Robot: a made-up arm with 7 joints. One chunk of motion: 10 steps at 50 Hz.
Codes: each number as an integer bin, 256 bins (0 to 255) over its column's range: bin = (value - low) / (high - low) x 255, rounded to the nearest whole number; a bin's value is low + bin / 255 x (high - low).
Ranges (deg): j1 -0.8..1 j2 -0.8..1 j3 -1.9..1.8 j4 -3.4..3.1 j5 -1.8..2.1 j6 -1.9..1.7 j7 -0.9..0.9
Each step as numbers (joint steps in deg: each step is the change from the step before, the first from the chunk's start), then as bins.
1 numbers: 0.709 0.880 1.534 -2.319 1.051 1.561 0.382
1 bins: 214 238 237 42 186 245 182
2 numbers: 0.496 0.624 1.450 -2.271 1.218 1.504 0.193
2 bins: 184 202 231 44 197 241 155
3 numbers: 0.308 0.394 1.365 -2.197 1.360 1.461 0.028
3 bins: 157 169 225 47 207 238 131
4 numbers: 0.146 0.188 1.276 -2.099 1.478 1.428 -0.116
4 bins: 134 140 219 51 214 236 111
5 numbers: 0.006 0.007 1.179 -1.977 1.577 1.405 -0.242
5 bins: 114 114 212 56 221 234 93
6 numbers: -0.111 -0.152 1.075 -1.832 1.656 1.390 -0.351
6 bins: 98 92 205 62 226 233 78
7 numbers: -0.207 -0.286 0.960 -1.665 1.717 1.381 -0.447
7 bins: 84 73 197 68 230 232 64
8 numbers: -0.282 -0.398 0.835 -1.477 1.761 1.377 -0.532
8 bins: 73 57 188 75 233 232 52
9 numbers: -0.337 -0.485 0.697 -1.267 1.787 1.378 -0.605
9 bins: 66 45 179 84 235 232 42
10 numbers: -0.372 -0.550 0.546 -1.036 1.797 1.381 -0.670
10 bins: 61 35 169 93 235 232 33
